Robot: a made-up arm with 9 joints.
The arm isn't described. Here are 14 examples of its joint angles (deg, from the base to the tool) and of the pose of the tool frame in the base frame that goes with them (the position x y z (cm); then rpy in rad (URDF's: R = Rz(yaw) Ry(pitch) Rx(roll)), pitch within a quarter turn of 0, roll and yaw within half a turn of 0).
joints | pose
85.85 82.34 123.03 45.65 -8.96 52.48 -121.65 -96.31 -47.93 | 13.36 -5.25 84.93 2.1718 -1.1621 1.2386
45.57 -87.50 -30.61 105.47 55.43 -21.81 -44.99 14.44 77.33 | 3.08 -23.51 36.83 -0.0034 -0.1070 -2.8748
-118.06 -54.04 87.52 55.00 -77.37 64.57 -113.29 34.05 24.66 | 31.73 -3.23 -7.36 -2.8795 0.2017 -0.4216
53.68 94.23 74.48 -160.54 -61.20 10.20 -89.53 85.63 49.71 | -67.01 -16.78 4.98 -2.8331 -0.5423 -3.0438
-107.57 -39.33 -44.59 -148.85 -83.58 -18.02 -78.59 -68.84 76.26 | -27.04 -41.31 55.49 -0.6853 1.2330 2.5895
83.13 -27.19 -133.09 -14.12 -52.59 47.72 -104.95 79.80 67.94 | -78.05 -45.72 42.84 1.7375 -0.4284 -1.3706
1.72 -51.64 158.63 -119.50 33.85 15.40 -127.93 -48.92 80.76 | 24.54 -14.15 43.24 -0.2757 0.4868 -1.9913
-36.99 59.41 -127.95 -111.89 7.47 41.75 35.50 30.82 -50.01 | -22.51 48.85 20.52 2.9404 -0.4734 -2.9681
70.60 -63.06 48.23 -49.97 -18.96 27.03 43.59 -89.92 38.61 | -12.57 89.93 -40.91 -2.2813 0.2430 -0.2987
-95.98 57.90 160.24 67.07 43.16 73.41 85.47 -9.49 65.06 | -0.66 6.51 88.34 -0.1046 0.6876 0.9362
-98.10 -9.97 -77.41 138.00 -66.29 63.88 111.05 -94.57 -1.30 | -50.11 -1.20 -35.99 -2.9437 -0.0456 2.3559
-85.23 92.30 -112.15 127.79 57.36 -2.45 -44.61 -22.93 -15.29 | -40.71 -29.17 29.22 -0.0577 -0.3760 2.6891
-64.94 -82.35 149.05 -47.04 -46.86 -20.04 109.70 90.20 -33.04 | -4.91 -6.87 -9.38 -3.0385 0.4915 0.8979
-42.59 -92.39 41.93 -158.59 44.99 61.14 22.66 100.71 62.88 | -41.91 15.11 28.89 -0.6627 0.1668 -3.1123
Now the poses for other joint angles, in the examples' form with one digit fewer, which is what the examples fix.
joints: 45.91 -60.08 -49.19 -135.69 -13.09 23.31 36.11 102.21 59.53
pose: -28.6 -11.2 50.8 3.030 -0.892 -2.877
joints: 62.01 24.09 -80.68 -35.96 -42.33 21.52 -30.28 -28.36 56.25
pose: -56.6 34.3 45.5 -2.165 1.175 -0.840
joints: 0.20 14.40 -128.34 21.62 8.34 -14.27 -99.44 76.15 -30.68
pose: 10.5 -53.2 64.1 -2.011 0.058 -1.763
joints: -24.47 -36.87 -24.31 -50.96 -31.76 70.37 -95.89 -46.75 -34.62
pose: -6.5 47.5 11.0 0.627 0.929 0.764
